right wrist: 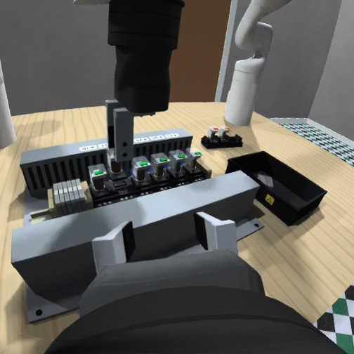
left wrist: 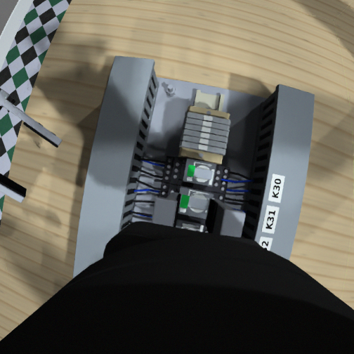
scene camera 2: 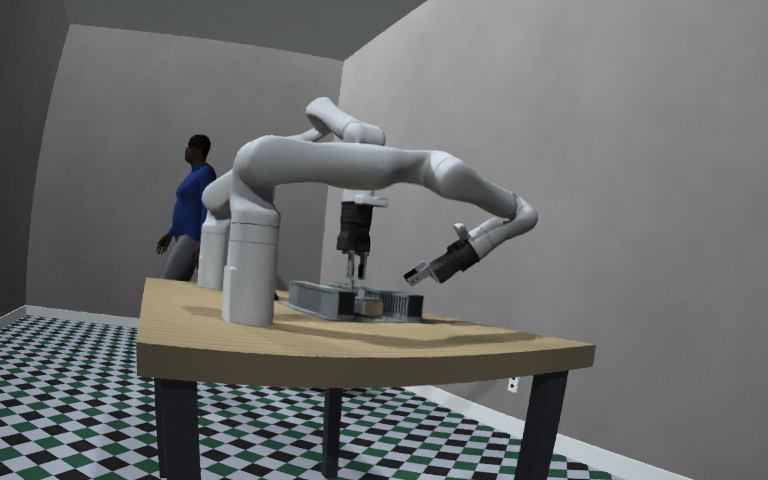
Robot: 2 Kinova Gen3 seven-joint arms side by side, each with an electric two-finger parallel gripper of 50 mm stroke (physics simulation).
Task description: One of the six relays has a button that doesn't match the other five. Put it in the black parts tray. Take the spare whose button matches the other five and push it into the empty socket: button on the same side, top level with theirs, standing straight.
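Pixels of known places: left gripper, between the fingertips: (scene camera 2: pixel 355 278); right gripper, between the fingertips: (scene camera 2: pixel 407 280); left arm's base, origin of its link: (scene camera 2: pixel 210 287); right arm's base, origin of its link: (scene camera 2: pixel 248 321).
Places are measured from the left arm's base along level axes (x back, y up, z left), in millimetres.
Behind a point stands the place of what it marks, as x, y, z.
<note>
My left gripper (scene camera 2: pixel 355 284) @[-333, 86, -448] (left wrist: pixel 192 208) (right wrist: pixel 119 153) is shut on a clear relay with a green button (left wrist: pixel 184 201), in the second position, by label K31. The relay looks upright and raised above its neighbours, with part of the dark socket (right wrist: pixel 120 186) showing below it. Its lower part is partly hidden by the fingers. Other green-button relays (left wrist: pixel 201 173) (right wrist: pixel 141 167) stand in the row on both sides. A clear relay (right wrist: pixel 264 179) lies in the black parts tray (right wrist: pixel 308 204); its button colour cannot be told. My right gripper (scene camera 2: pixel 414 275) @[-473, 89, -433] (right wrist: pixel 164 230) is open and empty, in front of the near duct.
Two grey slotted ducts (left wrist: pixel 119 125) (left wrist: pixel 290 150) flank the relay row. Grey terminal blocks (left wrist: pixel 205 131) (right wrist: pixel 69 196) stand at the row's end. A black holder (right wrist: pixel 221 144) with red-button and orange-button relays stands behind the tray. A person (scene camera 2: pixel 192 198) stands beyond the table (scene camera 2: pixel 362 367) @[-162, -14, -1014].
</note>
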